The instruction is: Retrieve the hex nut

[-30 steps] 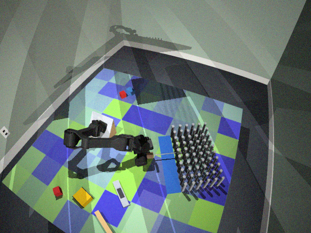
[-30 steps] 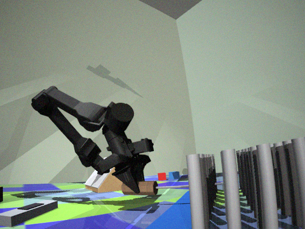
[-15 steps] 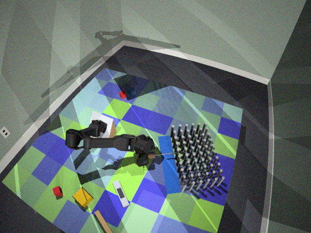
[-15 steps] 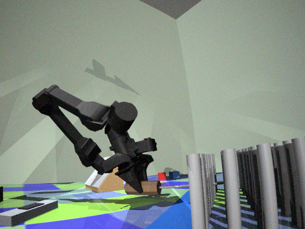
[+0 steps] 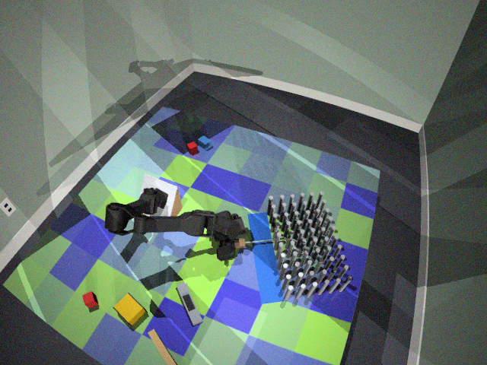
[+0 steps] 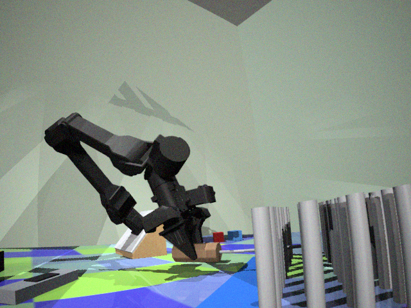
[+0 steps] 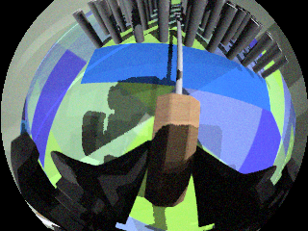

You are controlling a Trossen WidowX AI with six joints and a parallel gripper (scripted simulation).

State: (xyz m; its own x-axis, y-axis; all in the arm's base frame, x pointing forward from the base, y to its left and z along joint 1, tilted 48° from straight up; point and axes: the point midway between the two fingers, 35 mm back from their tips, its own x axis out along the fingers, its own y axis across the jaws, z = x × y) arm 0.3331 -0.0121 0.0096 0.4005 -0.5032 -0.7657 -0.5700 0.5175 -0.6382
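Right now the blue taped strip is 110 mm ahead of my gripper tip, 30 mm to the left of it and 30 mm below it. Also, from my gripper tip: grey flat bar 280 mm to the right, 20 mm below, 20 mm behind; then thin metal rod 80 mm ahead, 60 mm to the left; then hex nut 240 mm ahead, 160 mm to the left, 30 mm below.
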